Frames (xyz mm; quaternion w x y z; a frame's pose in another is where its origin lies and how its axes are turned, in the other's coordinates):
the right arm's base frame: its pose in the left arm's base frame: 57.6 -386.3 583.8 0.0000 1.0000 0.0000 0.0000
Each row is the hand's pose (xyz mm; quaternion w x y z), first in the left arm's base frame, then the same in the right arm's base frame.
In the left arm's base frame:
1: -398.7 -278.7 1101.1 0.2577 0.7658 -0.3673 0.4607
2: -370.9 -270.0 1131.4 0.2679 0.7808 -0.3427 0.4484
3: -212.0 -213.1 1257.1 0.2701 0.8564 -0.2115 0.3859
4: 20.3 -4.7 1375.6 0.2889 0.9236 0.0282 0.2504
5: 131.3 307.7 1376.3 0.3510 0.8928 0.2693 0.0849
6: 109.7 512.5 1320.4 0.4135 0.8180 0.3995 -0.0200
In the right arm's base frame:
1: -456.3 -107.6 -517.3 0.7658 -0.2577 0.4607 0.3673
2: -428.5 -116.3 -547.6 0.7808 -0.2679 0.4484 0.3427
3: -269.6 -173.2 -673.3 0.8564 -0.2701 0.3859 0.2115
4: -37.3 -381.6 -791.8 0.9236 -0.2889 0.2504 -0.0282
5: 73.7 -694.0 -792.5 0.8928 -0.3510 0.0849 -0.2693
6: 52.1 -898.8 -736.6 0.8180 -0.4135 -0.0200 -0.3995

